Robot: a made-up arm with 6 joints. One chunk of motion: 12 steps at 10 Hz.
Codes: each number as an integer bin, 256 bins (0 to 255) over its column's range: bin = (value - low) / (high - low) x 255, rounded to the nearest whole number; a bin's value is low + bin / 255 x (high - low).
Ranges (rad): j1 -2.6..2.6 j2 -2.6..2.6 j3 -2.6..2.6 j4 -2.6..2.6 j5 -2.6..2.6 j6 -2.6..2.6
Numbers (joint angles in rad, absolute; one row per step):
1: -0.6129 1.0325 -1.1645 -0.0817 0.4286 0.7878
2: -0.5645 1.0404 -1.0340 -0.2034 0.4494 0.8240
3: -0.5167 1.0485 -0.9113 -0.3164 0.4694 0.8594
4: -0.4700 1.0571 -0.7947 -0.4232 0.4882 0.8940
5: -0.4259 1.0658 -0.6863 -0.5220 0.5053 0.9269
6: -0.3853 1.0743 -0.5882 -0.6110 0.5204 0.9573
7: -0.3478 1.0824 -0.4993 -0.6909 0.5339 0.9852
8: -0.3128 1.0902 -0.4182 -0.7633 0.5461 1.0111
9: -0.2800 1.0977 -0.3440 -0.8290 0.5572 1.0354
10: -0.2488 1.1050 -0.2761 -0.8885 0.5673 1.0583
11: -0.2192 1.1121 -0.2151 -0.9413 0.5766 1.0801
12: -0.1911 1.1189 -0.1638 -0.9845 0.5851 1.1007
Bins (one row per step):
1: 97 178 70 123 149 166
2: 100 179 77 118 150 168
3: 102 179 83 112 151 170
4: 104 179 89 107 151 171
5: 107 180 94 102 152 173
6: 109 180 99 98 153 174
7: 110 181 103 94 154 176
8: 112 181 107 90 154 177
9: 114 181 111 87 155 178
10: 115 182 114 84 155 179
11: 117 182 117 81 156 180
12: 118 182 119 79 156 181

